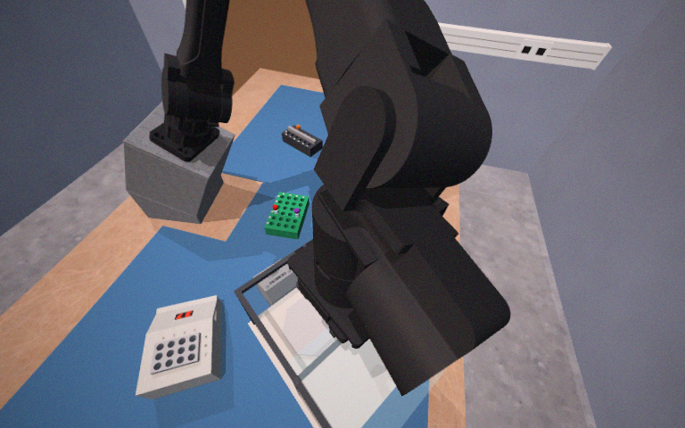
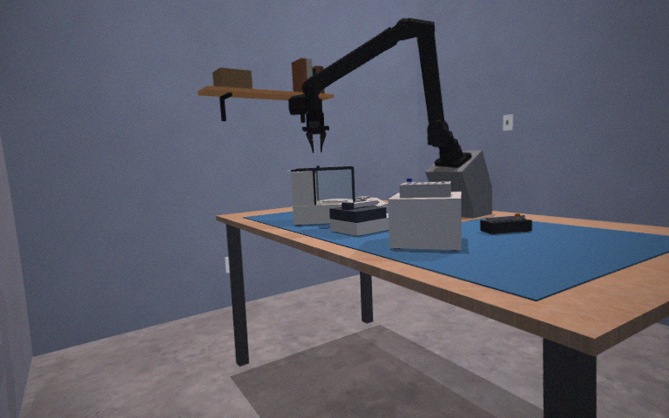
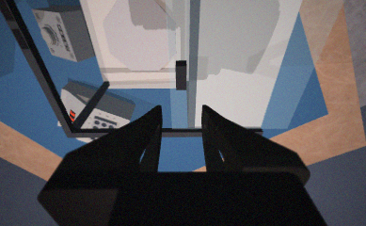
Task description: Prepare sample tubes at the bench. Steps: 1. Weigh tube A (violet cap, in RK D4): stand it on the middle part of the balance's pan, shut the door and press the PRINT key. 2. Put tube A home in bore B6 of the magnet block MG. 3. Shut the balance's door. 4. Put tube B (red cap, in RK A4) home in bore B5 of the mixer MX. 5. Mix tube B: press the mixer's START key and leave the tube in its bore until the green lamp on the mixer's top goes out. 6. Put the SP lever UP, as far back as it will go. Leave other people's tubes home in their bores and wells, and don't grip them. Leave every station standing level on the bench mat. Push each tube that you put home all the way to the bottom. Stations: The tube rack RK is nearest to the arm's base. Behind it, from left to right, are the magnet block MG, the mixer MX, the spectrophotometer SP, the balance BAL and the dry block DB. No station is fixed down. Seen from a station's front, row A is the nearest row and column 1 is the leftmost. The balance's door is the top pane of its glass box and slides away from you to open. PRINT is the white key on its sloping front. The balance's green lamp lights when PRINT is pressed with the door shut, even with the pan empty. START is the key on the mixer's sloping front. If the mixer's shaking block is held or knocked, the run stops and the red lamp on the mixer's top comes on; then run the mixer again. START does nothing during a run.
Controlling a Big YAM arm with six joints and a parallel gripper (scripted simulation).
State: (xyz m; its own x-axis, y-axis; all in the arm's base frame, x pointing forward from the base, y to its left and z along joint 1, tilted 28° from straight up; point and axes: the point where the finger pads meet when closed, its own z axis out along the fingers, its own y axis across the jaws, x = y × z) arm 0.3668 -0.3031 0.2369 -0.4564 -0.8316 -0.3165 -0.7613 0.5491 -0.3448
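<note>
Right now the green rack RK is 23 cm behind my hand, 30 cm to the left of it and 26 cm below it. From my hand the other things lie so: SP lever (2 cm behind, 30 cm to the left, 19 cm below); then balance door (3 cm ahead, 1 cm to the right, 7 cm below); then white print key (18 cm behind, 11 cm to the left, 21 cm below).
</note>
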